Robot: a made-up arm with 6 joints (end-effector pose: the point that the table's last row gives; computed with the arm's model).
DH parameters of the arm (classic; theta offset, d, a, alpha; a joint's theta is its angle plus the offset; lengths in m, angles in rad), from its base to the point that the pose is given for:
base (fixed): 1.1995 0 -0.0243 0
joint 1: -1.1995 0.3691 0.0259 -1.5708
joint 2: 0.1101 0 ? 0
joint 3: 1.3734 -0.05 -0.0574 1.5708
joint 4: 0 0.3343 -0.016 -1.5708
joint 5: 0 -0.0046 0.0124 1.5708
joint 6: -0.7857 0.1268 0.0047 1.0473
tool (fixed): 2.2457 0.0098 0 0
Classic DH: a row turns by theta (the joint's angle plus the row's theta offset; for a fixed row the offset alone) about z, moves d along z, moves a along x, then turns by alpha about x.
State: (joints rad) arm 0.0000 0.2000 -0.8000 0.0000 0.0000 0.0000
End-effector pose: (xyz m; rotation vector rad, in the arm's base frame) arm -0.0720 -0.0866 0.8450 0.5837 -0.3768 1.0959
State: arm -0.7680 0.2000 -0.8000 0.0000 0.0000 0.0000
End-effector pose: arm -0.0987 -0.0247 0.8450 0.3815 -0.5417 0.3576
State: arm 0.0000 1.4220 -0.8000 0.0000 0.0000 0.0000
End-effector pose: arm 0.4339 -0.0866 0.6155 1.1248 0.6840 0.5719
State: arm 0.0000 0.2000 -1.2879 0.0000 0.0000 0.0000
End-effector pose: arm -0.2710 -0.0866 0.9547 0.3093 -0.7985 1.2346
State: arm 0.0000 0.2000 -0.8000 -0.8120 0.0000 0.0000
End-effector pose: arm -0.0772 -0.0777 0.8513 -0.0765 -0.1499 0.6580
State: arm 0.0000 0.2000 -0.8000 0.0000 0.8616 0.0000
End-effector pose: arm -0.0520 -0.0866 0.7366 0.9878 0.3721 0.7519
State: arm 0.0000 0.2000 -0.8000 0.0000 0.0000 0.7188
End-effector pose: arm -0.0677 -0.0860 0.8398 1.2035 -0.5717 1.4337
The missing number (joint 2, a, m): -0.4294
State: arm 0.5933 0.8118 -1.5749 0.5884 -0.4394 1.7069
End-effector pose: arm 0.0369 -0.0930 1.1233 -1.5788 0.3866 -1.5251
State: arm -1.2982 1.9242 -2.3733 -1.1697 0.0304 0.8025
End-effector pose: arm 0.0906 -0.6007 1.0489 0.2028 -0.3192 -0.4306
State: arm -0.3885 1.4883 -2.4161 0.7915 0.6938 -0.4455
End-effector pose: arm 0.2362 -0.1300 1.1640 0.7150 -0.0997 1.1274
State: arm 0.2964 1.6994 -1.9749 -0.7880 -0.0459 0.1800
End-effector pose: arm 0.5200 0.0839 1.0220 0.1752 0.1063 1.0760
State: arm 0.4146 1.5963 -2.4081 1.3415 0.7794 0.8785
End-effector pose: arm 0.2731 0.1387 1.1352 -2.2065 -0.7301 -1.5416
